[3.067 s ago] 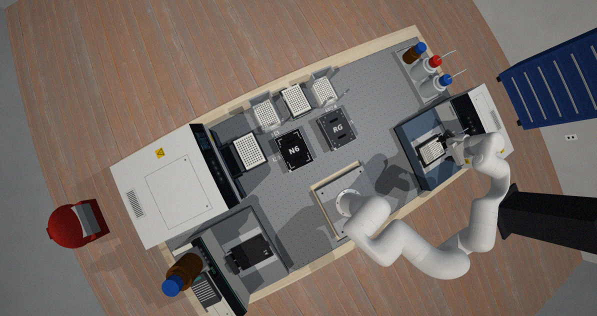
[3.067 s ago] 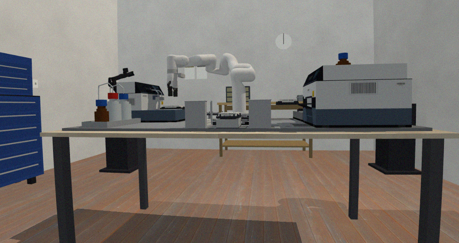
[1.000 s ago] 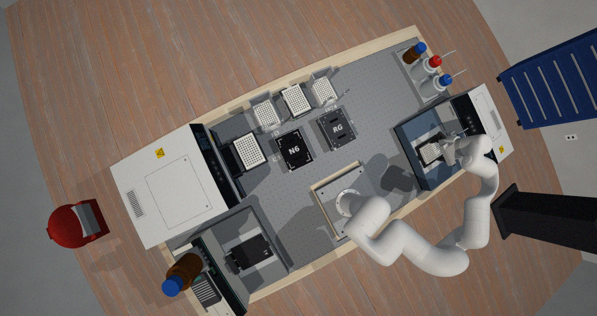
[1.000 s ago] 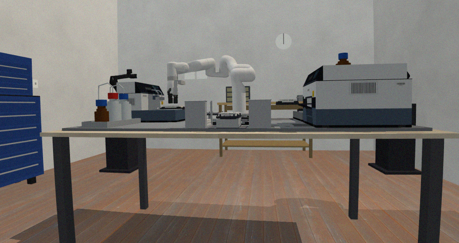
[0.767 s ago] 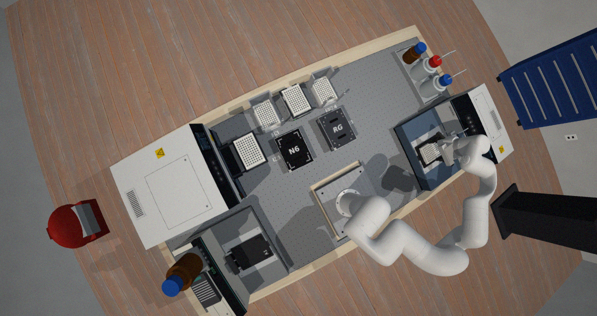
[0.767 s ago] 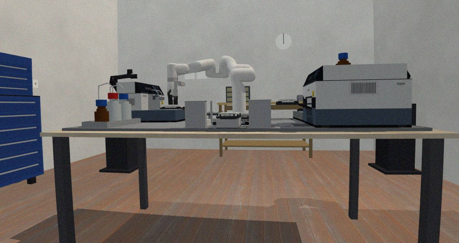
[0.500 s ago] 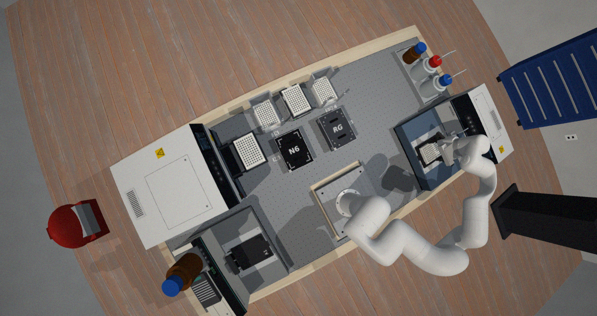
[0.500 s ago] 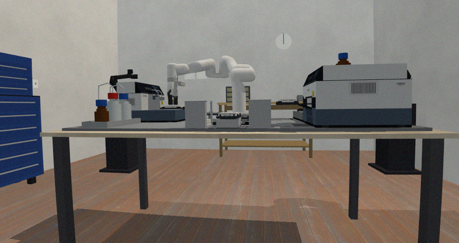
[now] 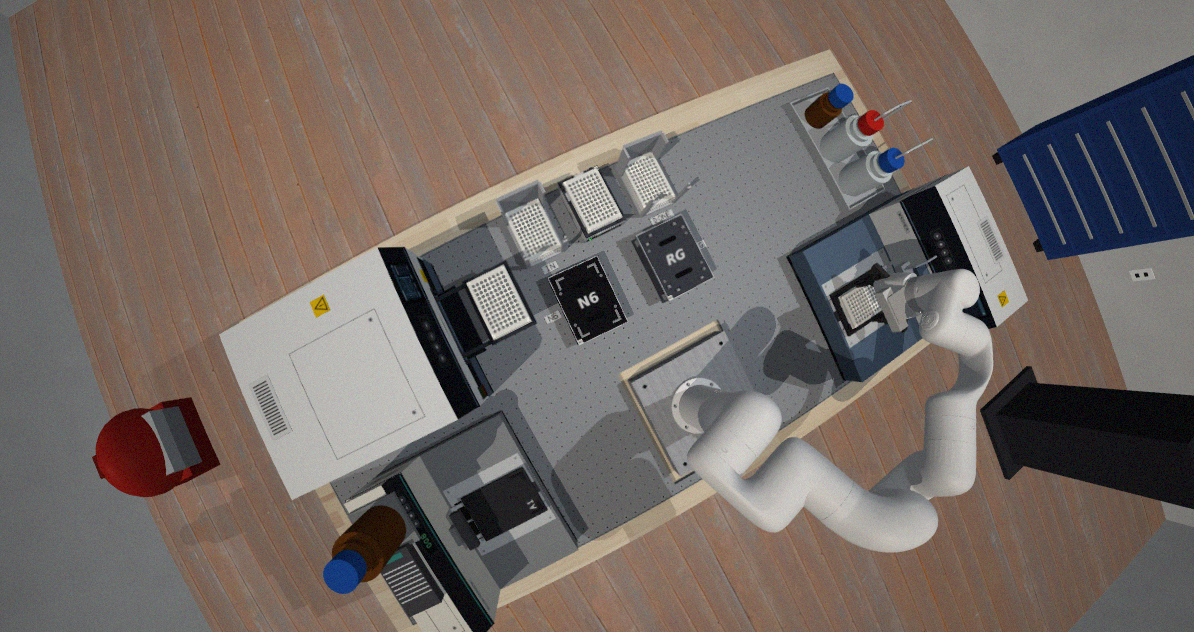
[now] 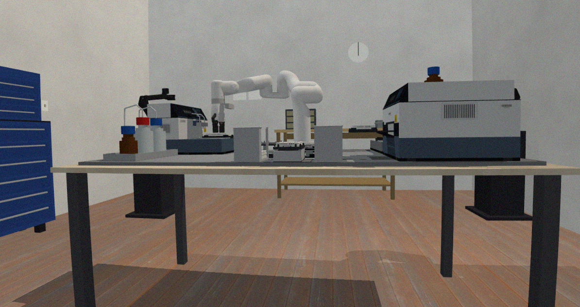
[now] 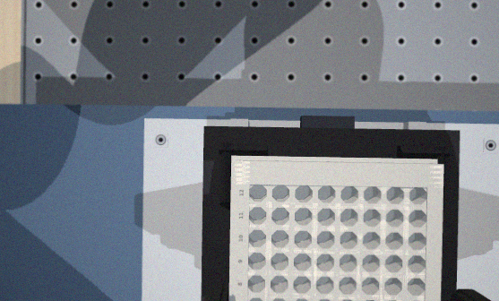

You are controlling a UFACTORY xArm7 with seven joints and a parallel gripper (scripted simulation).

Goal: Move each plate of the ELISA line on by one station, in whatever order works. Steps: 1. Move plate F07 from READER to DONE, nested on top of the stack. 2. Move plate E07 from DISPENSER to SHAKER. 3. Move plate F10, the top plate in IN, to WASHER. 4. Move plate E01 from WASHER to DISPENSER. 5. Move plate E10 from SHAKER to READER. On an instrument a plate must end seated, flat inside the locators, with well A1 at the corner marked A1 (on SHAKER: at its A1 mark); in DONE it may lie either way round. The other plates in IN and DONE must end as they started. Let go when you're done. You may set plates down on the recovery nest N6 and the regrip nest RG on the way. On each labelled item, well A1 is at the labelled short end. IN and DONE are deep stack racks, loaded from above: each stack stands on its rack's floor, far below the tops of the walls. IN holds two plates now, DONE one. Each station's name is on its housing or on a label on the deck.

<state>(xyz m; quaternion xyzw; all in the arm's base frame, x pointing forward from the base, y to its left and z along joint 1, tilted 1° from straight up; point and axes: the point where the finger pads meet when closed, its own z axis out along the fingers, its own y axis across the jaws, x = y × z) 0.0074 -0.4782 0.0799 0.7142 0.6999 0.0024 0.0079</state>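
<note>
Now: hand 3 cm above the washer nest. Also, from my hand: washer housing 25 cm to the right, 2 cm below; then blue washer base 3 cm to the right, 8 cm below; then regrip nest RG 31 cm ahead, 37 cm to the left, 7 cm below.
</note>
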